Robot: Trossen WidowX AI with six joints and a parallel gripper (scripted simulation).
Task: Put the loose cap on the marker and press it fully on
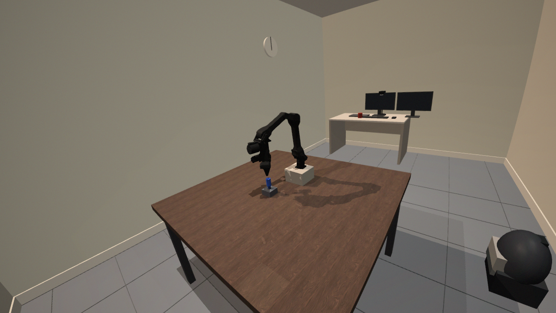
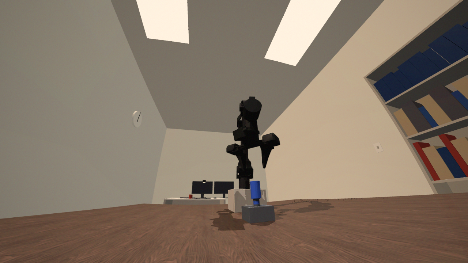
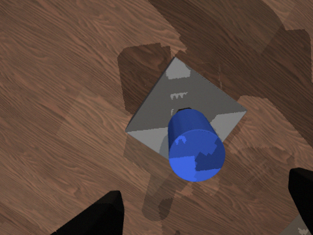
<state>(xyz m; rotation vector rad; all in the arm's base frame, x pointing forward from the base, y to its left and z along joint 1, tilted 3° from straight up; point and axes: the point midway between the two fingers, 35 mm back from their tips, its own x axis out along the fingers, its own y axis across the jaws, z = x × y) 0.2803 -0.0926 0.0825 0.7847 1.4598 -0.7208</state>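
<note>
Now: the blue cap 6 cm below my gripper tip. The rest, counted from my gripper tip: holder block: 13 cm below.
</note>
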